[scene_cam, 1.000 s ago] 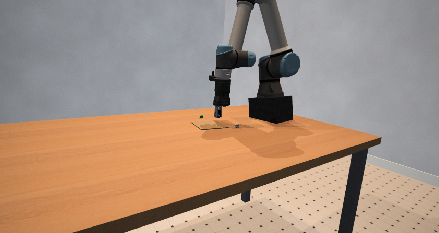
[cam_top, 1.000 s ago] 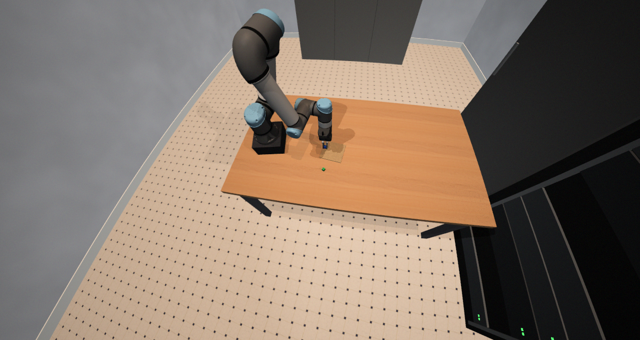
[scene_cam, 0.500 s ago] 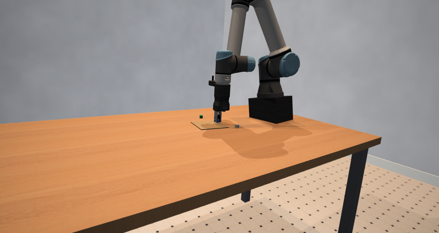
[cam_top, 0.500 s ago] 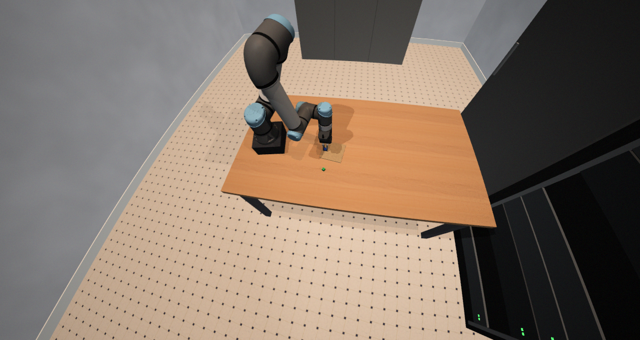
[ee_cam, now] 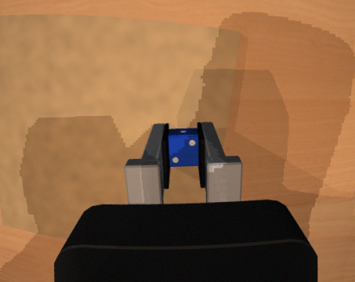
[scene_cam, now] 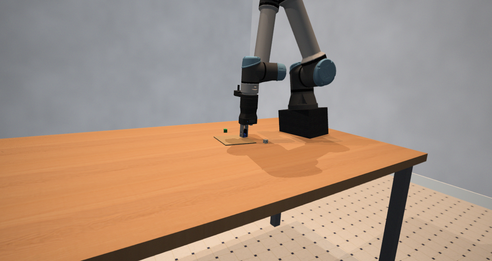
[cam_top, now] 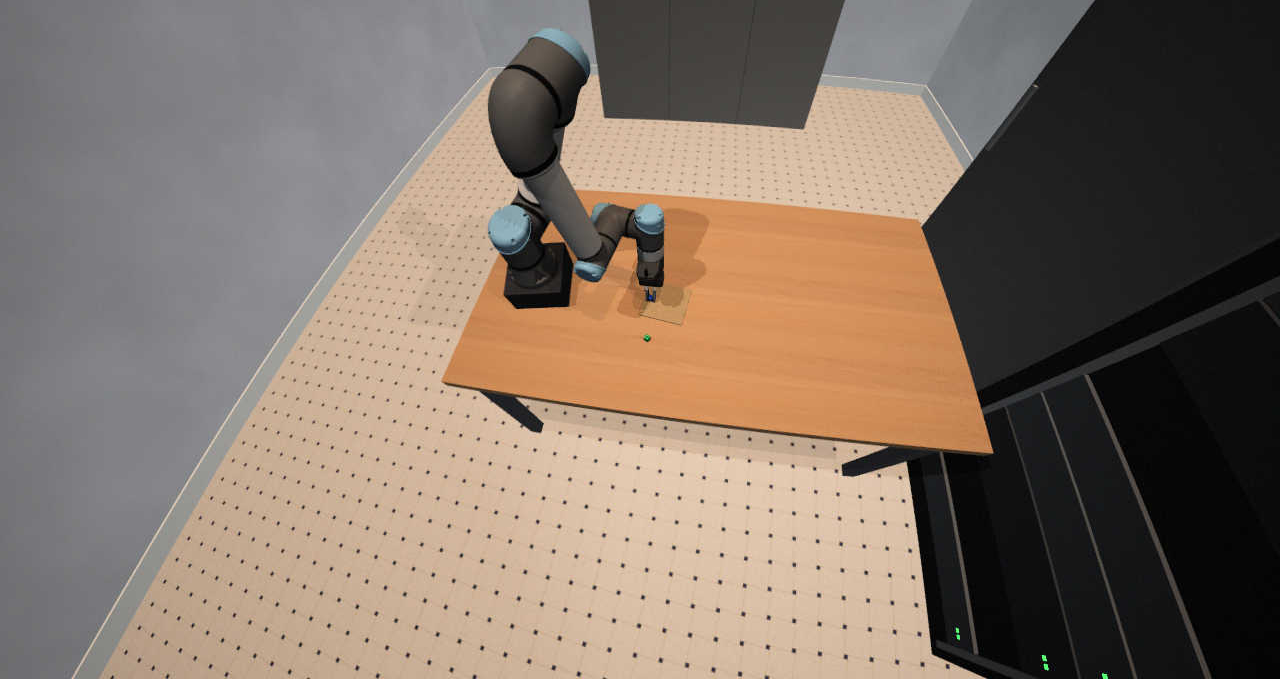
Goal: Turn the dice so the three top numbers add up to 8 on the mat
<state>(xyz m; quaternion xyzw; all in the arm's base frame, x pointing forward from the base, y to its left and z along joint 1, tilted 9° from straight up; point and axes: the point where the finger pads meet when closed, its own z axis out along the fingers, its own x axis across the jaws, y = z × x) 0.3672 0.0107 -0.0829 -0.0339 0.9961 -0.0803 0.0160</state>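
Now: the blue die 10 mm below my hand. The rest, counted from my hand: white die (90 mm to the left, 50 mm behind, 20 mm below); green die (140 mm to the right, 20 mm below, 20 mm ahead); mat (50 mm ahead, 30 mm below).
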